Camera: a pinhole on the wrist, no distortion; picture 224 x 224 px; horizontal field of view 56.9 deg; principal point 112.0 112.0 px. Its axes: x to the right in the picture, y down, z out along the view. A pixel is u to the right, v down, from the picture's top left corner.
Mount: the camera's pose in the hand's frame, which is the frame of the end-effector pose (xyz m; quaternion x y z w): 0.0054 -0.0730 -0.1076 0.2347 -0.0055 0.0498 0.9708
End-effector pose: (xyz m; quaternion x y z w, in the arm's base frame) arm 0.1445 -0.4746 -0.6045 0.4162 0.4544 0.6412 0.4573
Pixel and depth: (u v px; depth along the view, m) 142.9 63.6 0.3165
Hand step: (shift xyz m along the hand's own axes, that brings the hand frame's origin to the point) 0.0638 -0.2785 0.1419
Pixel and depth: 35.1 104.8 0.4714
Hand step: -0.1615 -0.3191 0.2984
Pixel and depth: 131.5 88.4 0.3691
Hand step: 0.0489 -0.2754 0.2028
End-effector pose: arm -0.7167 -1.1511 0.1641 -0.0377 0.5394 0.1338 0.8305
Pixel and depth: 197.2 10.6 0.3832
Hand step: 0.1861 -0.3993 0.1532
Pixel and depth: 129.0 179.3 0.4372
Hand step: 0.0326 -0.1431 0.3474
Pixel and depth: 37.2 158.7 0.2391
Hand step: -0.0830 -0.1424 0.1268
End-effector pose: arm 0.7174 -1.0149 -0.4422 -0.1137 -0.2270 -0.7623 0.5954
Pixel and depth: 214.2 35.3 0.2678
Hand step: 0.1504 -0.2706 0.0900
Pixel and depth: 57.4 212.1 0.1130
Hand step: -0.0283 -0.0789 0.0168
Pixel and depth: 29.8 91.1 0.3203
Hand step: -0.1141 -0.2598 0.1583
